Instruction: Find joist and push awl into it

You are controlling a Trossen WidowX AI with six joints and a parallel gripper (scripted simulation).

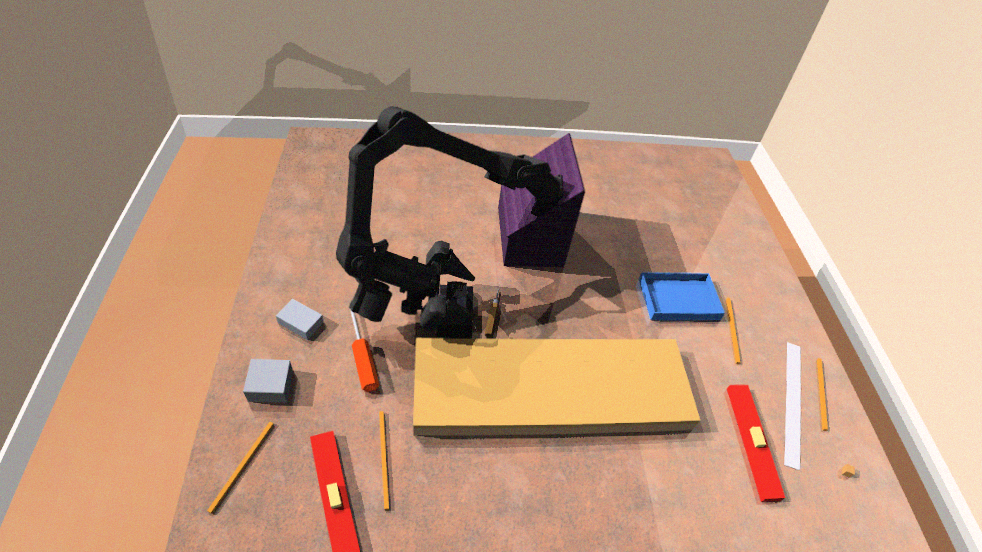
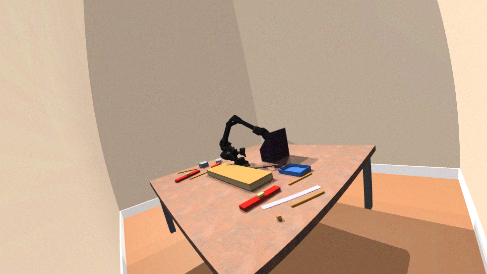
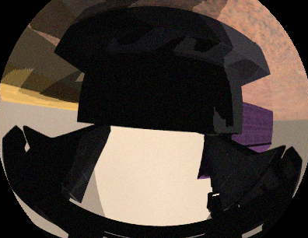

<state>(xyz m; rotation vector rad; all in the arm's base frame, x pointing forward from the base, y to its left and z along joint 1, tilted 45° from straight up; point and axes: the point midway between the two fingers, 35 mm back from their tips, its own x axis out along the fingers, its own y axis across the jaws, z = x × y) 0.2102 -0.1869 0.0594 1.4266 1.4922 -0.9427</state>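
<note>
Right now my gripper tip is 40 mm to the left of the stud finder, 20 mm above it and 10 mm past it. From my gripper tip the other things lie so: white strip: 660 mm to the left, 170 mm ahead, 60 mm below; blue tray: 460 mm to the left, 80 mm behind, 50 mm below; awl: 50 mm to the left, 50 mm below, 20 mm behind.
</note>
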